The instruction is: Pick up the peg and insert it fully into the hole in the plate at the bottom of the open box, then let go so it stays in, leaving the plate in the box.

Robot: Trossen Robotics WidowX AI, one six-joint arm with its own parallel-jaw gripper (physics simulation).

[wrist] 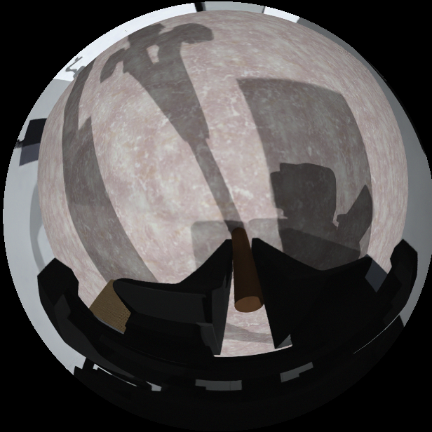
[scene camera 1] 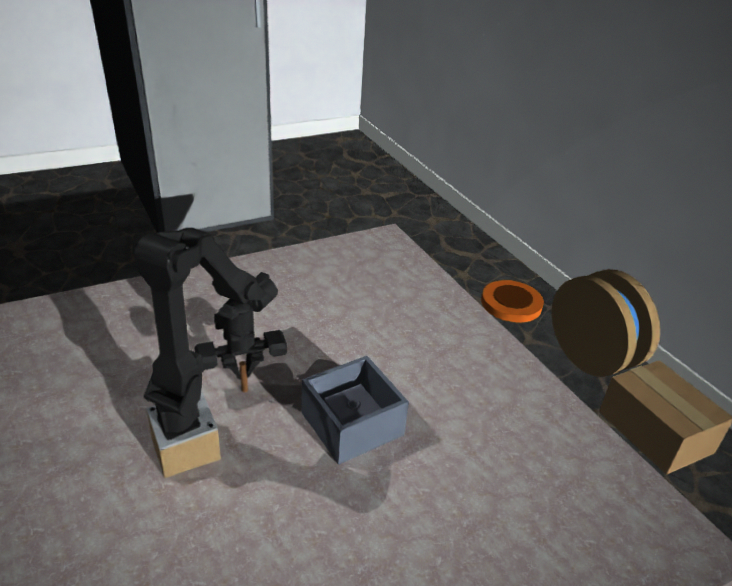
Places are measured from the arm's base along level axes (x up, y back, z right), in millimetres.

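Pixels of known places: gripper, fingertip midpoint: (scene camera 1: 243,377); arm's base, origin of the base link: (scene camera 1: 178,421).
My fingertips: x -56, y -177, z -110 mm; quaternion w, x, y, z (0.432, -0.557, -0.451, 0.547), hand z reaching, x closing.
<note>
For each thing: its middle in the pictures, then the offset to it from my fingertips.
- brown round peg, body centre: (scene camera 1: 243,376) dx +8, dy +1, dz +7 mm
- open blue-grey box, body centre: (scene camera 1: 353,407) dx +17, dy -156, dz +210 mm
- grey plate, body centre: (scene camera 1: 353,412) dx +3, dy -156, dz +210 mm
The brown round peg (scene camera 1: 244,381) (wrist: 248,282) stands upright on the table top, its upper part between the fingers. My gripper (scene camera 1: 243,367) (wrist: 241,244) points down and is shut on the peg, with one black finger on each side of it. The peg's lower end shows below the fingertips. The open blue-grey box (scene camera 1: 373,435) stands to the right of the gripper in the scene view. The grey plate (scene camera 1: 366,400) lies at its bottom, partly in shadow; a small dark shape is near its middle, and I cannot clearly make out the hole.
The arm's base sits on a wooden block (scene camera 1: 190,453) (wrist: 111,306), left of the peg in the scene view. Box walls rise around the plate. An orange ring (scene camera 1: 491,308), a large spool (scene camera 1: 589,326) and a cardboard box (scene camera 1: 647,415) lie beyond the table's right edge.
</note>
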